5 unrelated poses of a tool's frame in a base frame.
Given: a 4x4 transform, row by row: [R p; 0 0 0 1], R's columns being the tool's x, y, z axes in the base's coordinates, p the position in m. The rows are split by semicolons.
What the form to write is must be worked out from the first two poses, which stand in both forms.
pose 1, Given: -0.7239 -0.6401 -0.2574 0.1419; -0.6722 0.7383 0.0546 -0.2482; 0.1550 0.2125 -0.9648 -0.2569; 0 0 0 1
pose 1, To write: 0.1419 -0.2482 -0.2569; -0.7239 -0.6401 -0.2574; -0.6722 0.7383 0.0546; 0.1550 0.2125 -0.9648
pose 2, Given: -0.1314 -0.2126 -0.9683 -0.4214; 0.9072 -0.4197 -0.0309 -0.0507; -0.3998 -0.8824 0.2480 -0.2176; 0 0 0 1
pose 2, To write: -0.4214 -0.0507 -0.2176; -0.1314 -0.2126 -0.9683; 0.9072 -0.4197 -0.0309; -0.3998 -0.8824 0.2480
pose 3, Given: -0.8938 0.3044 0.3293 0.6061; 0.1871 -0.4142 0.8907 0.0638; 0.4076 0.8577 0.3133 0.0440; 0 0 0 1
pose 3, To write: 0.6061 0.0638 0.0440; -0.8938 0.3044 0.3293; 0.1871 -0.4142 0.8907; 0.4076 0.8577 0.3133
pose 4, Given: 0.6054 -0.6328 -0.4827 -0.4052; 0.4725 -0.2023 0.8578 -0.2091; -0.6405 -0.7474 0.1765 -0.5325; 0 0 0 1
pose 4, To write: -0.4052 -0.2091 -0.5325; 0.6054 -0.6328 -0.4827; 0.4725 -0.2023 0.8578; -0.6405 -0.7474 0.1765
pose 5, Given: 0.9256 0.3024 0.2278 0.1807; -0.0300 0.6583 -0.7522 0.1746; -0.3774 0.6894 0.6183 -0.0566; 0 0 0 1
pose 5, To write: 0.1807 0.1746 -0.0566; 0.9256 0.3024 0.2278; -0.0300 0.6583 -0.7522; -0.3774 0.6894 0.6183
